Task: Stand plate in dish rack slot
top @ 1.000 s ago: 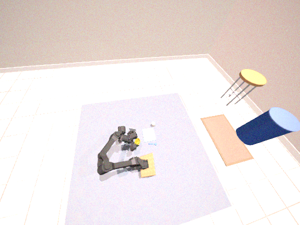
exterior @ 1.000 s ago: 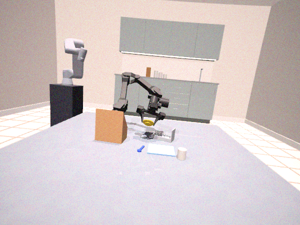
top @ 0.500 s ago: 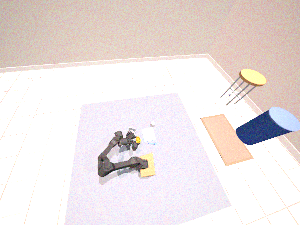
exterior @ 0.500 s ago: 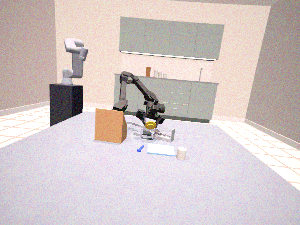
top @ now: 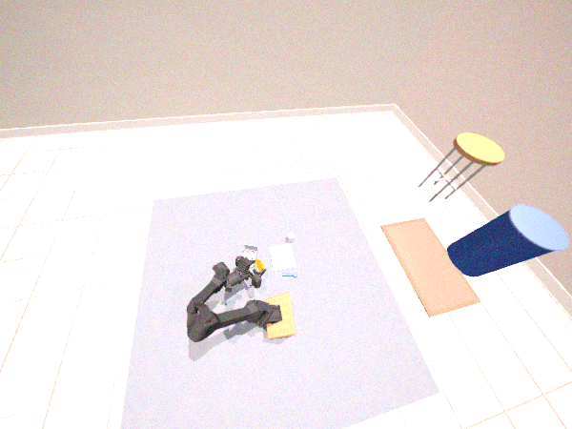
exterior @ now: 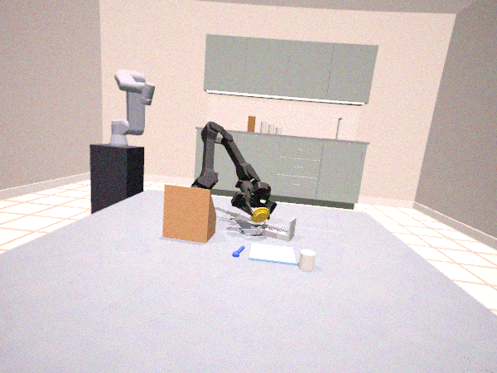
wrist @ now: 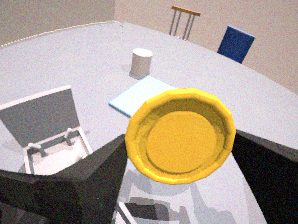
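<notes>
The grey dish rack lies 60 mm ahead of my gripper tip, 70 mm to the left of it and 60 mm below it. Also, from my gripper tip: white-blue board (50 mm ahead, 120 mm to the right, 80 mm below); then blue spoon (60 mm behind, 150 mm to the right, 80 mm below); then yellow plate (10 mm to the left).
</notes>
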